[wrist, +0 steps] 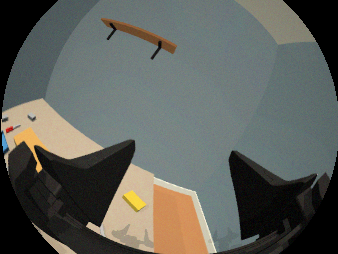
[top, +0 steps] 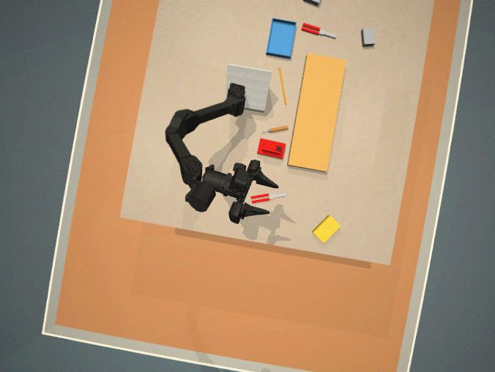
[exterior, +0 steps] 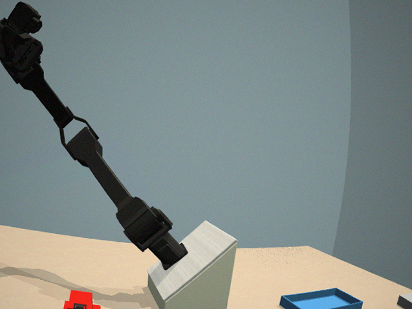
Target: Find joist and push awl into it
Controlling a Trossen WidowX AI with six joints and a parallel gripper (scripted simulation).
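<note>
Now: gripper tip 470 mm above the red stud finder and 210 mm to the right of it. From my gripper tip the other things lie so: awl: 500 mm below, 300 mm to the left, 30 mm behind; then thin orange stick: 520 mm to the left, 510 mm below, 30 mm behind; then yellow block: 500 mm below, 320 mm ahead, 90 mm to the right.
</note>
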